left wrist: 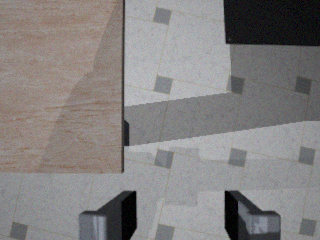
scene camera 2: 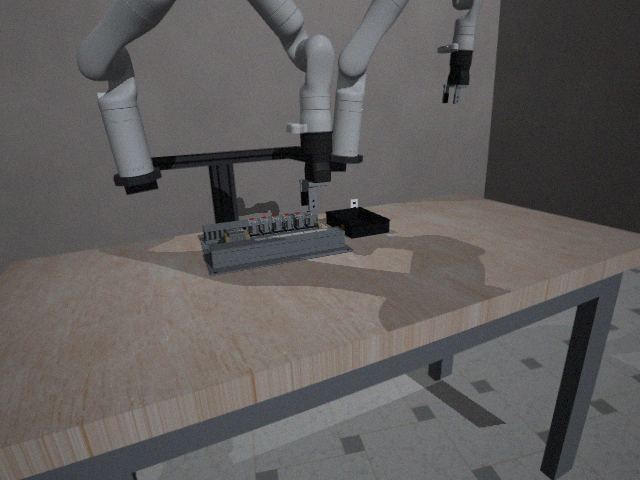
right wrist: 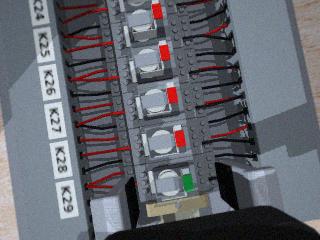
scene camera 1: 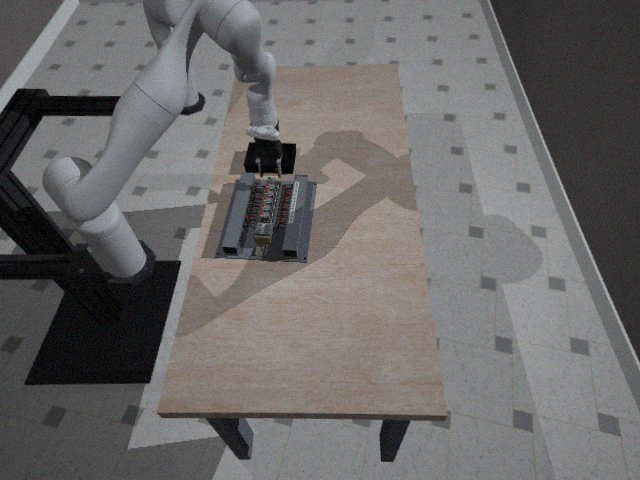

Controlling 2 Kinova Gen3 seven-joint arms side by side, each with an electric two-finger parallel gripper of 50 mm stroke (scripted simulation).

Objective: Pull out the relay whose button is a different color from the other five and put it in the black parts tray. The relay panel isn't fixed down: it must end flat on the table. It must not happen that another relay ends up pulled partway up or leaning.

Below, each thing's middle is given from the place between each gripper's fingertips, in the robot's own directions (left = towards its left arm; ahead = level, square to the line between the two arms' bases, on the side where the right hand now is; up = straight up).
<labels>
I see my right gripper (scene camera 2: 309, 207) 50 mm above the green-button relay (right wrist: 177, 182). Round my right hand: black parts tray (scene camera 2: 357, 222): 150 mm to the left, 80 mm below, 20 mm behind; grey relay panel (scene camera 1: 286, 238): 100 mm to the right, 70 mm below.
The black parts tray lies 56 cm to the right of my left hand (scene camera 2: 450, 103), 33 cm below it and 27 cm ahead of it. From my left hand the other things lie so: green-button relay (70 cm to the right, 30 cm below, 30 cm ahead); grey relay panel (81 cm to the right, 32 cm below, 29 cm ahead).
</labels>
